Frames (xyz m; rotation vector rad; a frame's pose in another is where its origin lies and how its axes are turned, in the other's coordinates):
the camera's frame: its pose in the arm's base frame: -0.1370 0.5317 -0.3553 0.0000 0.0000 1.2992
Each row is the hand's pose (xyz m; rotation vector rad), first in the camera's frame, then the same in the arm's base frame.
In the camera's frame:
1: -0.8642 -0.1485 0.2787 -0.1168 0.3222 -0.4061
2: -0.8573 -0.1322 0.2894 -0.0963 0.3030 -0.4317
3: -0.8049 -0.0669 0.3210 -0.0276 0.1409 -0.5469
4: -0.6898 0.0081 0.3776 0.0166 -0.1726 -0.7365
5: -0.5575 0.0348 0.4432 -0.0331 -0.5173 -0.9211
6: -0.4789 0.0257 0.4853 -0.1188 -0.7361 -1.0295
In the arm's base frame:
1: -0.2258 -0.3407 -0.0766 -0.2955 0.1908 0.8803
2: -0.2396 -0.3296 -0.0659 -0.2661 0.1873 0.8565
3: -0.2885 -0.2616 -0.0343 -0.1084 0.0966 0.7501
4: -0.3299 -0.1306 0.0223 0.1165 -0.1262 0.5595
5: -0.3201 0.0040 0.0879 0.2777 -0.4186 0.3503
6: -0.2902 0.0772 0.1300 0.3352 -0.6290 0.2127

